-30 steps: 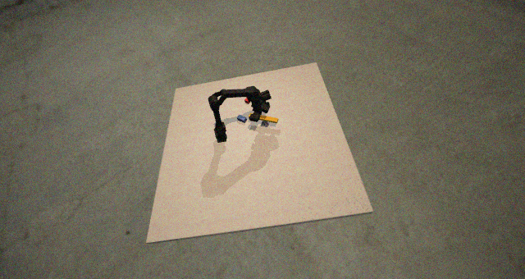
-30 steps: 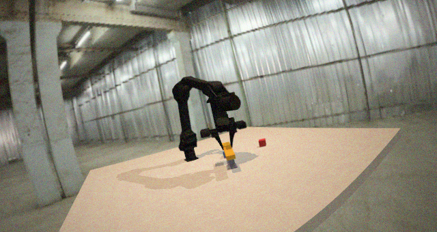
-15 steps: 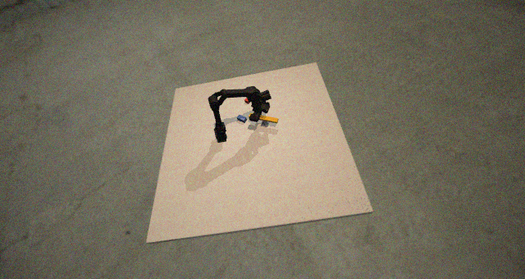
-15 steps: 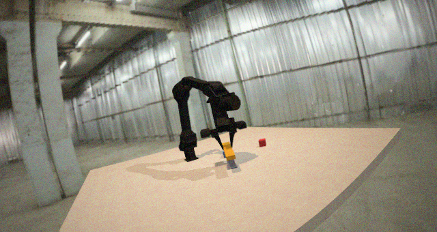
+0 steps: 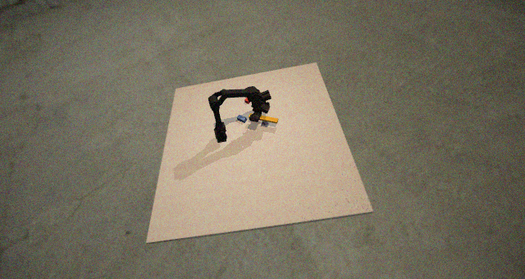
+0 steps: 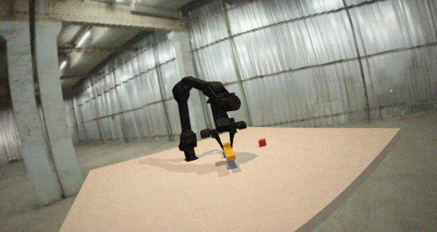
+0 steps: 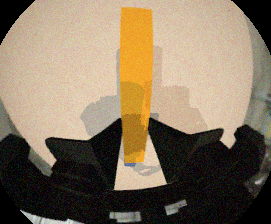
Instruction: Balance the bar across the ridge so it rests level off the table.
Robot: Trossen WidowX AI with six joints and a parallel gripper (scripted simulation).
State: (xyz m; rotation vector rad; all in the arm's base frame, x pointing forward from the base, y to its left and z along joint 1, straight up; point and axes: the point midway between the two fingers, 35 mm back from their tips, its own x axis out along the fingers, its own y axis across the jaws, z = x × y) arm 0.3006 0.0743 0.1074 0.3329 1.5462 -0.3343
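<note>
Now: gripper tip 3 cm short of the orange bar and 1 cm to the left of it. From my gripper tip the other things lie so: small red cube 24 cm to the left, 9 cm behind, 6 cm below; blue block 14 cm behind, 7 cm to the left, 6 cm below.
</note>
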